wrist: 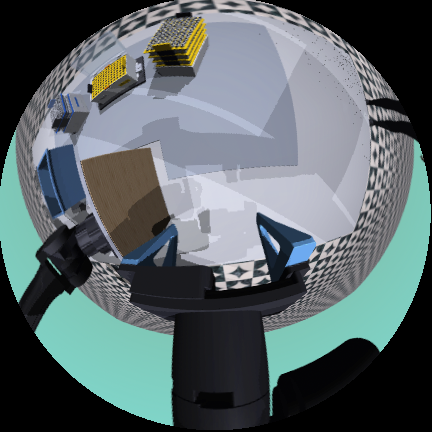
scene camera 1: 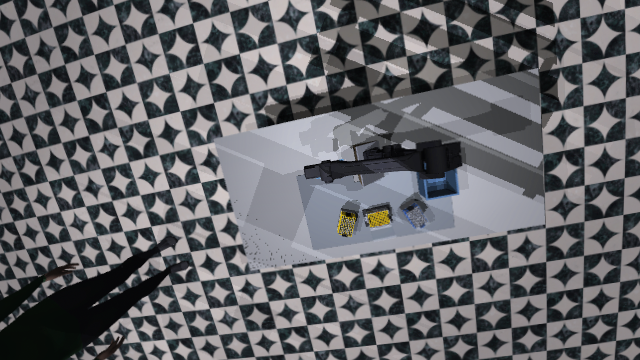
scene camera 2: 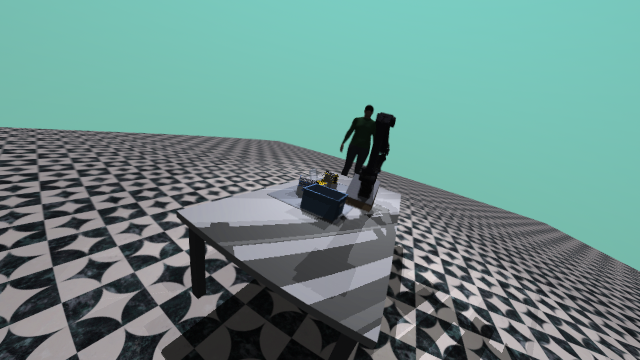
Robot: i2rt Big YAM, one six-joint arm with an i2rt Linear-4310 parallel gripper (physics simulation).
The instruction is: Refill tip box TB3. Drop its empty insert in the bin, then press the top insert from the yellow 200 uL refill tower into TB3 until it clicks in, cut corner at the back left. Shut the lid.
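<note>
The tip box with a yellow insert [scene camera 1: 378, 218] [wrist: 110, 77] stands on the mat between the two towers. Its insert shows open holes, and its clear lid [wrist: 100, 52] stands open behind it. The label is too small to read. The yellow refill tower [scene camera 1: 347, 225] [wrist: 177, 42] stands beside it, with several stacked yellow layers. The blue bin [scene camera 1: 440, 186] [scene camera 2: 324, 202] [wrist: 65, 177] stands near the arm's base. My gripper [wrist: 214, 222] is open with nothing between its blue fingers, high above the table and well away from box, tower and bin. Its fingertips are hard to make out in the scene views.
A blue-and-grey tower [scene camera 1: 415, 215] [wrist: 67, 112] stands on the other side of the tip box, towards the bin. A wood-sided block [scene camera 2: 359, 204] [wrist: 122, 195] is beside the arm's base. The arm [scene camera 1: 380, 164] [scene camera 2: 382, 140] stretches above the table. A person [scene camera 2: 361, 135] stands beyond the table.
</note>
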